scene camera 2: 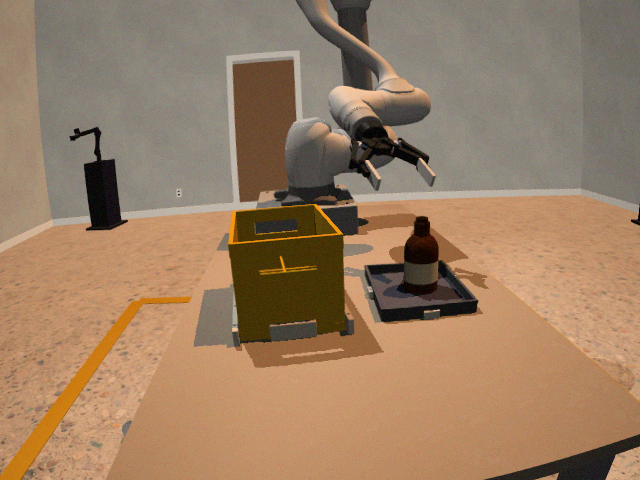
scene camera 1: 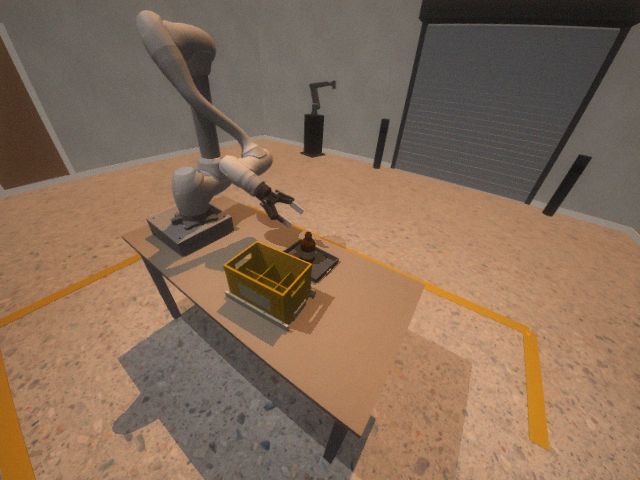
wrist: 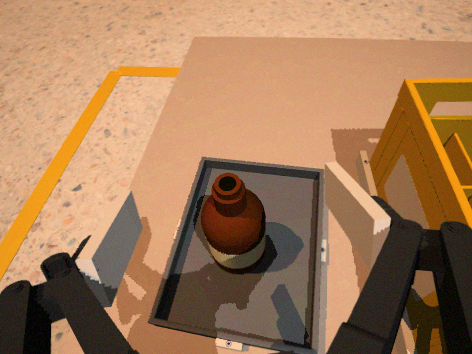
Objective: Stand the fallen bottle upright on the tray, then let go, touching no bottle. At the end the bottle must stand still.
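Places are measured from the arm's base along level axes (x back, y right, z up), in metres.
Where they show: gripper, fingertip midpoint: point(scene camera 2: 406, 183) point(scene camera 1: 297, 218) point(wrist: 230, 196); arm's base at its link origin: point(scene camera 2: 312, 198) point(scene camera 1: 196, 217).
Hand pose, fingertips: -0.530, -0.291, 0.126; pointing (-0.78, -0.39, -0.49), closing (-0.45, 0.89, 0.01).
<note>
Things, the pixels of their top centre, and the offset from my fingertips, as dx, dy, dz. Level surfaces: height alone.
- brown bottle at its top centre: point(wrist: 227, 183) point(scene camera 2: 422, 217) point(scene camera 1: 308, 232) -0.048, -0.028, -0.064
- dark tray at its top centre: point(wrist: 247, 235) point(scene camera 2: 416, 281) point(scene camera 1: 307, 257) -0.060, -0.018, -0.198
- yellow crate at its top centre: point(scene camera 2: 279, 220) point(scene camera 1: 268, 264) -0.132, +0.247, -0.048
- brown table at its surface level: dz -0.223
A brown bottle point(scene camera 1: 308, 246) point(scene camera 2: 421, 258) point(wrist: 234, 225) with a cream label stands upright on the dark tray point(scene camera 1: 325, 274) point(scene camera 2: 429, 308) point(wrist: 322, 210), inside its rim. In the wrist view it is nearer the tray's left wall. My gripper point(scene camera 1: 295, 217) point(scene camera 2: 403, 178) point(wrist: 230, 196) is open and empty. It hangs above and behind the bottle, on the robot's side, tilted down towards it. In both scene views the fingers are apart from the bottle.
A yellow crate point(scene camera 1: 258, 294) point(scene camera 2: 286, 289) point(wrist: 400, 140) with dividers stands beside the tray, held by pale strips at its base. Both stand on the brown table point(scene camera 1: 361, 330) point(scene camera 2: 392, 403) point(wrist: 280, 95). The arm's base is at the table's far end in the second scene view.
</note>
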